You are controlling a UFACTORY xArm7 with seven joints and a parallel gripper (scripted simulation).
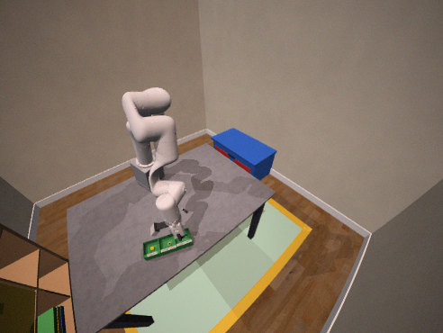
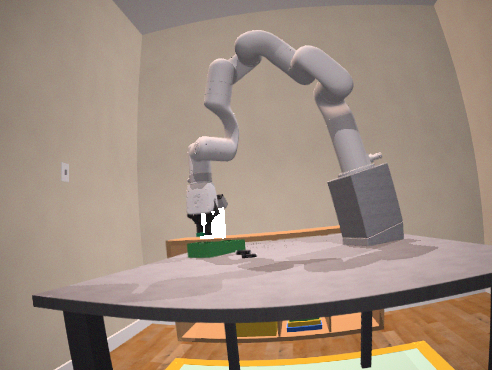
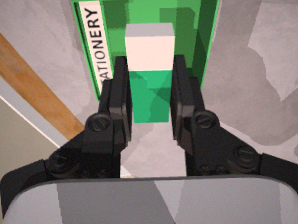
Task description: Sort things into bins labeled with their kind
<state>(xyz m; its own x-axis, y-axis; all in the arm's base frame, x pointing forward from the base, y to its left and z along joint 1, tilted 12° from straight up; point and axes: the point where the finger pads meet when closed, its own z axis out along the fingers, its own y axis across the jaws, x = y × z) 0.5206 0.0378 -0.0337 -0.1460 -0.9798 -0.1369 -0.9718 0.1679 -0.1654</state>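
My gripper is now 80 mm above the yellow nut, 70 mm to the left of it and 10 mm past it. Also, from my hand: black cylinder 120 mm behind, 80 mm below, 20 mm to the right; green three-compartment bin 80 mm to the right, 70 mm below, 10 mm behind; eraser-like block 20 mm below, 10 mm to the right.
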